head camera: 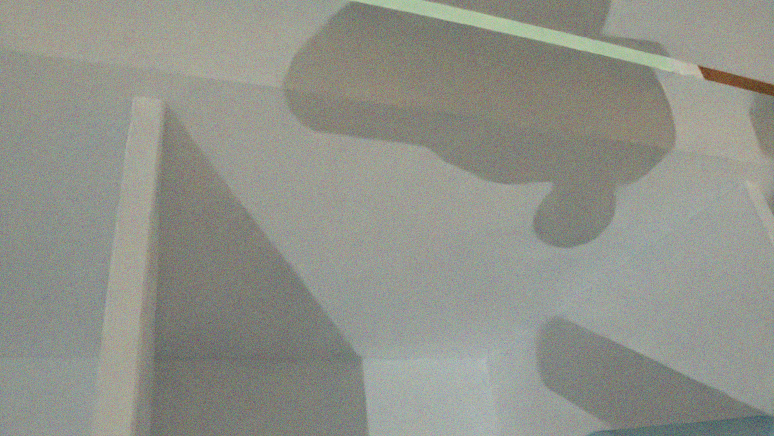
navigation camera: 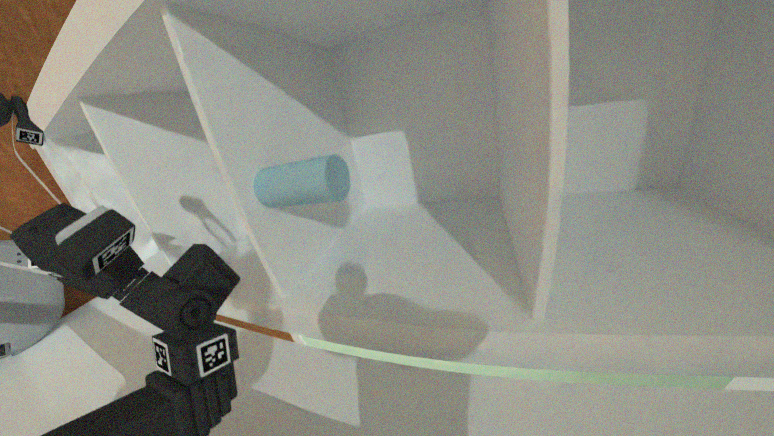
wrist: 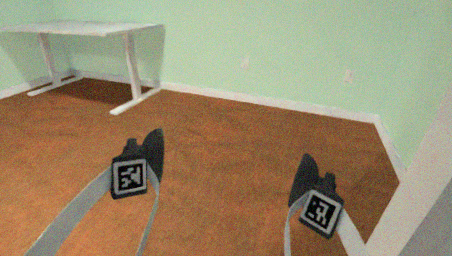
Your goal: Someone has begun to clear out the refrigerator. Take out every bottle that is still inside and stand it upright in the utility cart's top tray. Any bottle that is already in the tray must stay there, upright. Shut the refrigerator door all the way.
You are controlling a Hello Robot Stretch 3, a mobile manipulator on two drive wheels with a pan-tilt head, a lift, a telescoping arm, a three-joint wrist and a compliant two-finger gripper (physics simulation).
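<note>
A light blue bottle (head camera: 720, 427) (navigation camera: 297, 181) stands upright on an inner shelf of the white refrigerator (navigation camera: 89, 51) (wrist: 415, 185); the navigation view shows it turned sideways, and part of it shows at the bottom right of the head view. My gripper (wrist: 229, 159) is open and empty, its two fingers wide apart over brown floor in the wrist view. In the navigation view one finger shows at the left edge, outside the refrigerator's side wall and away from the bottle; the other finger is not clearly visible. The utility cart and its tray do not show. The refrigerator door cannot be made out.
Shelf edges (head camera: 129, 270) (navigation camera: 549, 162) divide the refrigerator. My dark wrist (navigation camera: 194, 303) is near its front edge in the navigation view. In the wrist view, a white table (wrist: 90, 27) stands at the back left by a green wall (wrist: 290, 40), and the refrigerator's edge is at the right.
</note>
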